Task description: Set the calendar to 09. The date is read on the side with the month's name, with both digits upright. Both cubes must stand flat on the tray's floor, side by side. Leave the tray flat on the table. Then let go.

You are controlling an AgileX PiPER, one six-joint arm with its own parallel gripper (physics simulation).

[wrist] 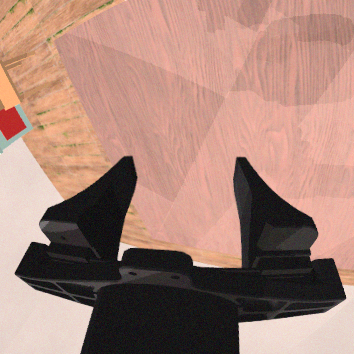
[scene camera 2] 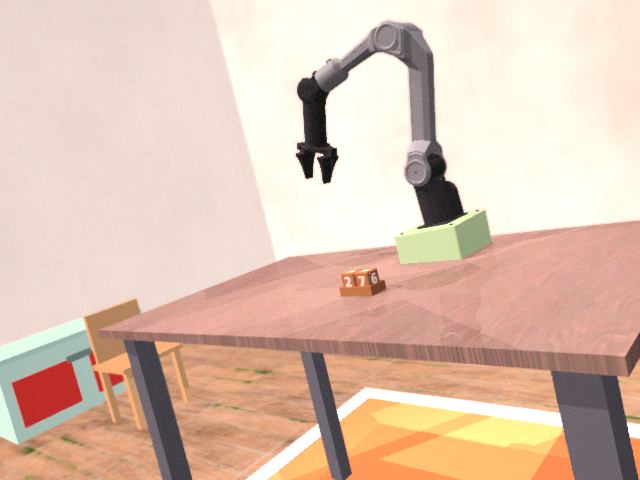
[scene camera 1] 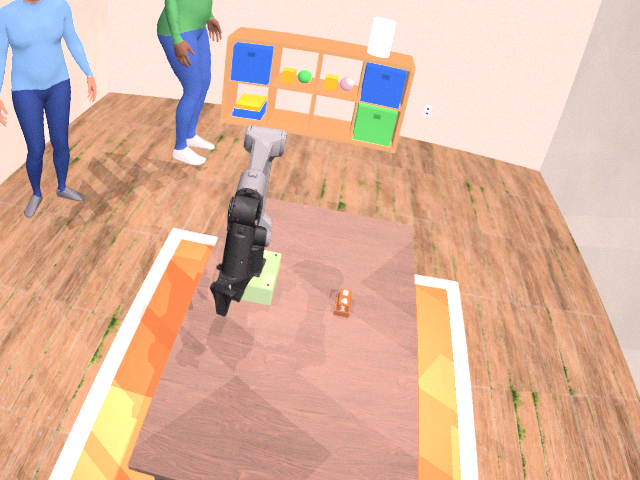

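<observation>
The brown tray (scene camera 1: pixel 341 314) (scene camera 2: pixel 356 291) stands on the table with two orange-brown cubes side by side in it. In scene camera 2, the left cube (scene camera 2: pixel 347 280) shows a white 2 and the right cube (scene camera 2: pixel 364 279) shows a white 7 on the same long side. The right cube's end face shows a 6. I cannot make out a month's name or the digits on the tops. My gripper (scene camera 1: pixel 229 304) (scene camera 2: pixel 317 179) (wrist: pixel 183 167) is open and empty, pointing down high above the table, well apart from the tray. Tray and cubes do not show in the wrist view.
The arm stands on a light green base block (scene camera 1: pixel 261 294) (scene camera 2: pixel 429 249) on the wooden table (scene camera 1: pixel 361 413) (scene camera 2: pixel 232 315) (wrist: pixel 200 125). A chair (scene camera 2: pixel 111 330) and a pale green cabinet with red panels (scene camera 2: pixel 10 361) stand on the floor beyond the table's edge.
</observation>
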